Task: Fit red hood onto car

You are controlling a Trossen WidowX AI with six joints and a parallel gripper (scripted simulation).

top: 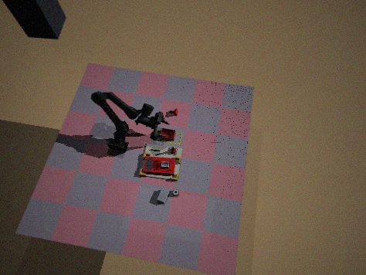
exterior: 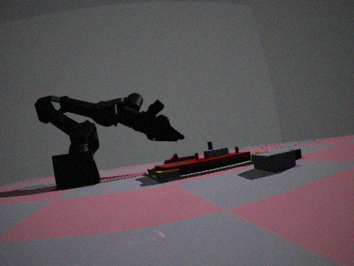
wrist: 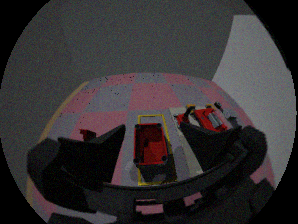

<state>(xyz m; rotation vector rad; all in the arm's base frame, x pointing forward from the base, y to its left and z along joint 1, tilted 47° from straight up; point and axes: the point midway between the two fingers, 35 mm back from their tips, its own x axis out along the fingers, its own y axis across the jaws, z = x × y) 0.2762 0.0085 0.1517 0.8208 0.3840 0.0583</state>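
My gripper tip is now 1 cm past the red hood, 1 cm to the right of it and 8 cm above it. The rest, counted from my gripper tip: grey engine block: 1 cm ahead, 22 cm to the right, 6 cm below.
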